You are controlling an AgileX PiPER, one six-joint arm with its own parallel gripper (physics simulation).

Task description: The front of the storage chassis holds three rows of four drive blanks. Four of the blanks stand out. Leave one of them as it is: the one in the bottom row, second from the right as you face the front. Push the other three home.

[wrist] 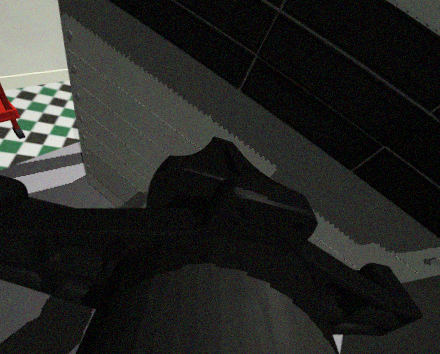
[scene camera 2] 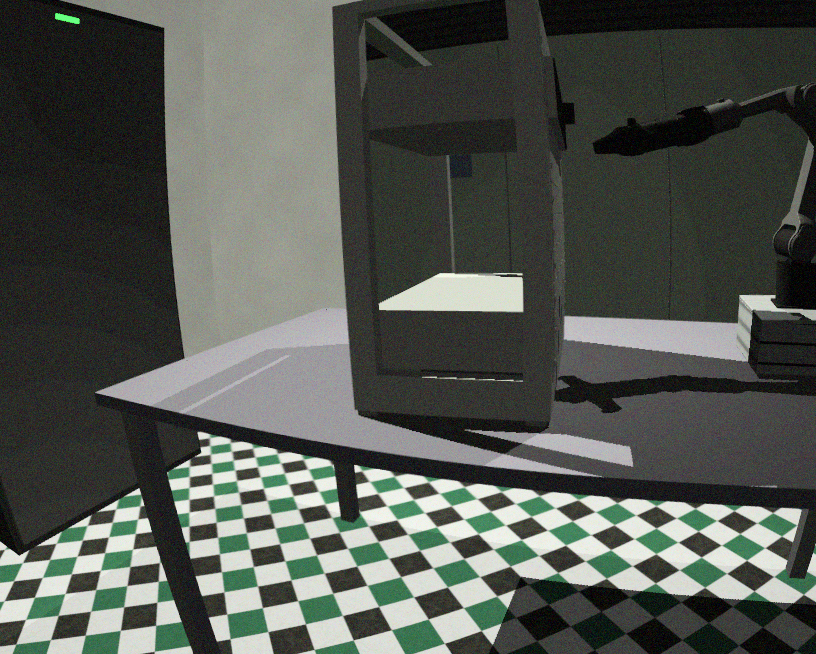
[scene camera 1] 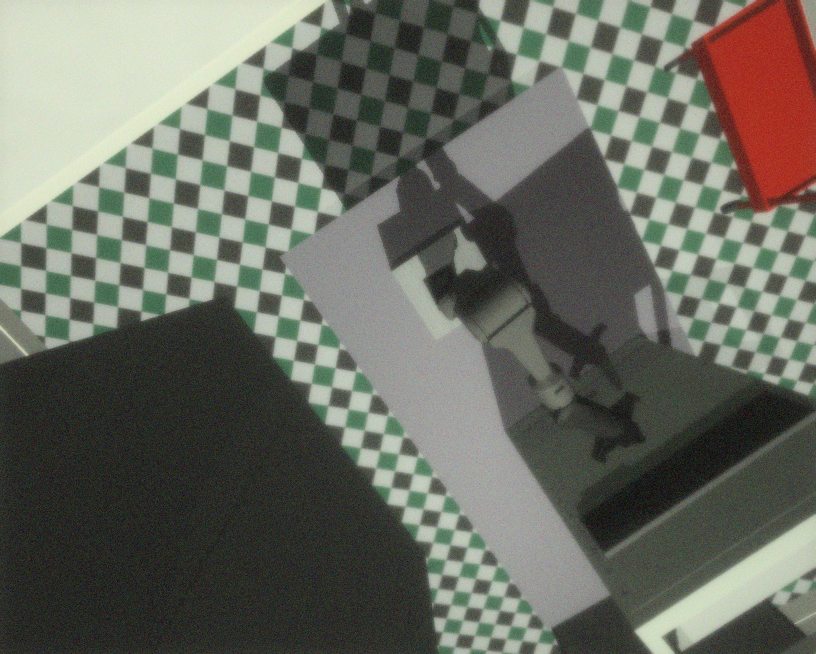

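Note:
The storage chassis (scene camera 2: 442, 98) sits high in the grey rack frame. A small black block (scene camera 2: 568, 113) juts from its front; I cannot tell which blank, if any, it is. In the wrist view, black drive blanks (wrist: 320, 107) with thin seams run diagonally across the upper right. It is too dark to tell which stand out. My gripper (scene camera 1: 640, 438) (scene camera 2: 596, 146) (wrist: 218, 152) looks shut, with nothing visible between its fingertips. In scene camera 2 it is in front of the chassis, a little apart from it, near the level of its lower edge.
The rack (scene camera 2: 348, 204) stands on the pale table (scene camera 1: 415, 408) (scene camera 2: 306, 401). A lower box (scene camera 2: 449, 340) with a bright top is in the rack. A dark cabinet (scene camera 1: 190, 476) (scene camera 2: 81, 272) stands off to one side. A red object (scene camera 1: 762, 102) (wrist: 7, 111) stands on the checkered floor.

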